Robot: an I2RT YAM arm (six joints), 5 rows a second.
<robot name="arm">
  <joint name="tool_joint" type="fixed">
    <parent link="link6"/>
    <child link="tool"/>
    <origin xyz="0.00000 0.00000 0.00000" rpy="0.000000 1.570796 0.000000"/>
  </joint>
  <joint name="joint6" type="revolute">
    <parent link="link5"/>
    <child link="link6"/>
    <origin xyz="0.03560 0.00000 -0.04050" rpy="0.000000 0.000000 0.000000"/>
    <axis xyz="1 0 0"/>
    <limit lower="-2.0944" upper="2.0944"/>
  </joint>
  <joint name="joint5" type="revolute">
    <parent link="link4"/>
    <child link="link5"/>
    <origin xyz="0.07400 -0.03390 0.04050" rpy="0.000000 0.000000 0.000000"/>
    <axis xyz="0 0 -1"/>
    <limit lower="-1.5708" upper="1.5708"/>
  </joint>
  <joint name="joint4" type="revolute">
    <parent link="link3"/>
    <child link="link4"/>
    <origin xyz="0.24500 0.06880 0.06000" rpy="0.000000 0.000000 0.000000"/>
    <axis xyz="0 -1 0"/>
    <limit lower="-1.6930" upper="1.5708"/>
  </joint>
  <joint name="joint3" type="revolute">
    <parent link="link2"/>
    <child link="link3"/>
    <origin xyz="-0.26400 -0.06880 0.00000" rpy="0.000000 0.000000 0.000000"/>
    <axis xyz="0 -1 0"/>
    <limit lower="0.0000" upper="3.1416"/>
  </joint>
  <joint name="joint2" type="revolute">
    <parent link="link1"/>
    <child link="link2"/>
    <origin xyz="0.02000 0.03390 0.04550" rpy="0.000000 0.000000 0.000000"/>
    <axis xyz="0 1 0"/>
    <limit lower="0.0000" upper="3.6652"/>
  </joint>
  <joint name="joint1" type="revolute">
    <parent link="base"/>
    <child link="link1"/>
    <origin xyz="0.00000 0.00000 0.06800" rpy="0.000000 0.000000 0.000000"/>
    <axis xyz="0 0 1"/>
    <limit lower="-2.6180" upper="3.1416"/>
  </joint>
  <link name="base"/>
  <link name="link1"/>
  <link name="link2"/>
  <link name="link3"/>
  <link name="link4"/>
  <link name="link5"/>
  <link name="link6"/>
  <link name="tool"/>
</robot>
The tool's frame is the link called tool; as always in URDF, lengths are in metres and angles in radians.
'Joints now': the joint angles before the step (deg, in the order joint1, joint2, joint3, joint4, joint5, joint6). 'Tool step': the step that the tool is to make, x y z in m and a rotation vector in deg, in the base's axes. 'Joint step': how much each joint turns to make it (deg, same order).
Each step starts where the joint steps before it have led.
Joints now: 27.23 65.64 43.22 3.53 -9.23 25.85
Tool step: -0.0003 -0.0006 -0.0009 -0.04 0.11 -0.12
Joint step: -0.08 -0.10 -0.21 0.01 0.03 0.03
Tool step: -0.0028 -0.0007 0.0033 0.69 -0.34 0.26
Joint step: 0.10 -0.90 -0.02 -0.19 -0.29 0.39
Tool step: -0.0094 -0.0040 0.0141 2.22 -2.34 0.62
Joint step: 0.06 -3.29 0.16 -0.23 -0.80 0.71
